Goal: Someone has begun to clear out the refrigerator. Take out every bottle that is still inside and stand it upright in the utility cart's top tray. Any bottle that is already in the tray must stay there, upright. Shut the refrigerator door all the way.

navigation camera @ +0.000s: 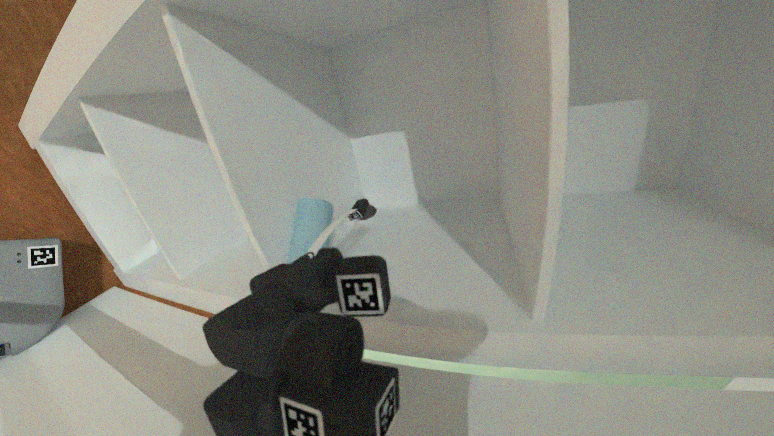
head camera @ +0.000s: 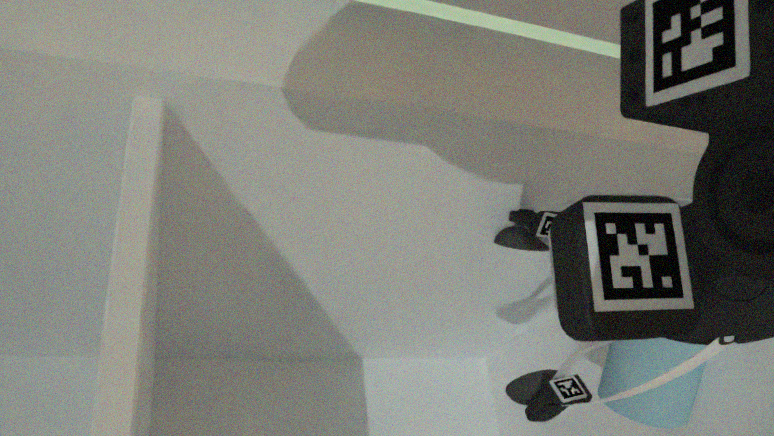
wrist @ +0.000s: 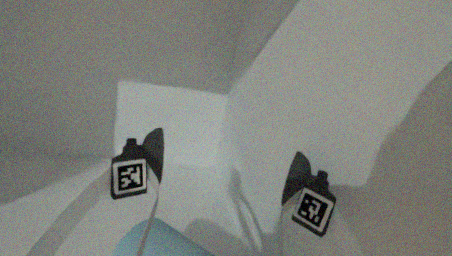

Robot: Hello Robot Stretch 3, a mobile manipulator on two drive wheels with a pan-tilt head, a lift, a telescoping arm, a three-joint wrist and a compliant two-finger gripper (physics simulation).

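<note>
A light blue bottle (head camera: 655,379) (navigation camera: 312,222) (wrist: 160,241) is inside the refrigerator (navigation camera: 557,135). It appears to lie on its side on a shelf, its length running front to back. The arm hides its near end. My gripper (head camera: 524,312) (wrist: 226,158) is open, its fingers wide apart, and reaches in past the bottle. One finger's strip crosses in front of the bottle. The fingertips are beyond the bottle and hold nothing. In the navigation view the wrist hides the other finger. The refrigerator door (navigation camera: 48,379) stands open. The utility cart does not show.
A shelf edge (navigation camera: 213,146) runs beside the bottle's compartment, with another shelf (navigation camera: 129,189) below it. A divider (head camera: 121,270) bounds the compartment on the far side from the bottle. My base (navigation camera: 32,292) stands on brown floor at the left of the navigation view.
</note>
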